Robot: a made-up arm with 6 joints.
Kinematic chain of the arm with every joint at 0, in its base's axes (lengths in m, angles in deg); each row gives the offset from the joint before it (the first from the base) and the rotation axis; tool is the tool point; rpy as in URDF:
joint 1: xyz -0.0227 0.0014 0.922 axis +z
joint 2: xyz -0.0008 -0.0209 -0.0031 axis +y
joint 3: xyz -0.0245 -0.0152 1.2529 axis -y
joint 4: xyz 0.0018 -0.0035 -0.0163 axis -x
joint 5: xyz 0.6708 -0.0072 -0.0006 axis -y
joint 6: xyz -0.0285 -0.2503 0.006 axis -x
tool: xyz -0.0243 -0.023 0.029 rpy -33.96 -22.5 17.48
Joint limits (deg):
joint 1: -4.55..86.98
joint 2: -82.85..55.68
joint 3: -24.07..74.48
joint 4: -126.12..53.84
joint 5: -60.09..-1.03
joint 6: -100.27..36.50
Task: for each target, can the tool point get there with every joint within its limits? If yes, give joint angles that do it. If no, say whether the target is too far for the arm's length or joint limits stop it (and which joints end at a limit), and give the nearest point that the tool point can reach.
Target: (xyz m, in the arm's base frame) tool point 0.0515 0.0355 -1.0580
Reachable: no: joint limits stop it (at a limit: joint 2, joint 3, joint 5) | nearest point 0.7456 0.3545 0.9243 | short by 2.124 m
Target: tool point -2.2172 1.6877 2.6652
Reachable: no: too far | nearest point -1.4653 0.2606 2.0160 | short by 1.739 m
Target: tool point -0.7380 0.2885 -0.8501
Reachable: no: joint limits stop it (at a limit: joint 1, joint 2, joint 3, joint 4, joint 5) | nearest point -0.0521 0.8694 0.9299 | short by 1.994 m
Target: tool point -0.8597 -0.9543 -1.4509
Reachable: no: too far | nearest point -1.2927 -1.4487 1.0717 | short by 2.607 m
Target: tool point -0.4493 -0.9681 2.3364
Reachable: yes | joints 60.39 -53.97 63.19 -85.65 -21.49 -10.31
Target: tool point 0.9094 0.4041 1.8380
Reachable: yes | joints 37.00 17.02 12.00 -58.66 -54.48 -9.99
